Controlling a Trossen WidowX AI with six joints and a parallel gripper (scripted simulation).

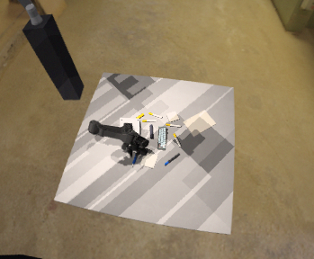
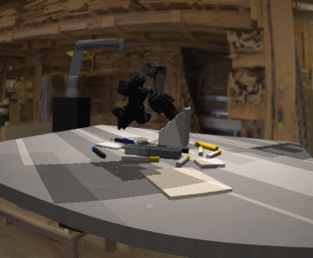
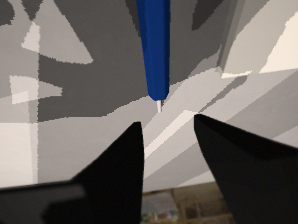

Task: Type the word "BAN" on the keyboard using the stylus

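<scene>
Now: the blue stylus 5 cm below my gripper tip and 1 cm to the right of it. Round my gripper tip: beige pad 51 cm ahead, 35 cm to the left, 5 cm below; then white note 11 cm ahead, 5 cm below, 1 cm to the left; then blue-tipped black pen 26 cm ahead, 5 cm below.
</scene>
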